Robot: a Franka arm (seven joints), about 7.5 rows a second.
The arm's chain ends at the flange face. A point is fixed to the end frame.
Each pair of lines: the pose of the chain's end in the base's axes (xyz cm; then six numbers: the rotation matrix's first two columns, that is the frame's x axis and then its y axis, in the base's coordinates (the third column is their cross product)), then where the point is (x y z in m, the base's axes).
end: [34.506, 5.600, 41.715, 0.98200, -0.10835, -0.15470, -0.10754, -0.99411, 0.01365]
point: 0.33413 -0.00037 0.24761
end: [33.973, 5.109, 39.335, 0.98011, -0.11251, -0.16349, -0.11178, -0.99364, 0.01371]
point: 0.32705 -0.00507 0.22386
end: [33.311, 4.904, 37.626, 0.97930, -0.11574, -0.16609, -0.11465, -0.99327, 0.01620]
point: 0.31977 -0.00745 0.20693
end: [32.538, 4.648, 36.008, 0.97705, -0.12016, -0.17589, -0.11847, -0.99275, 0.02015]
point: 0.31006 -0.01042 0.19106
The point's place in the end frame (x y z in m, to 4 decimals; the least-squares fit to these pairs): 0.0216 0.0549 0.1690
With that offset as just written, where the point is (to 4 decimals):
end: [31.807, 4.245, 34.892, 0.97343, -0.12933, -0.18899, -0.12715, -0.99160, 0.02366]
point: 0.2999 -0.0146 0.1802
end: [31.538, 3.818, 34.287, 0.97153, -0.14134, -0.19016, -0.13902, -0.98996, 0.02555]
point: 0.2963 -0.0189 0.1743
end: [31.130, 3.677, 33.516, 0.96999, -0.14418, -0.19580, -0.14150, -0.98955, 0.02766]
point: 0.2911 -0.0205 0.1668
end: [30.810, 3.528, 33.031, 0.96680, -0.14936, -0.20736, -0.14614, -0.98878, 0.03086]
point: 0.2855 -0.0222 0.1623
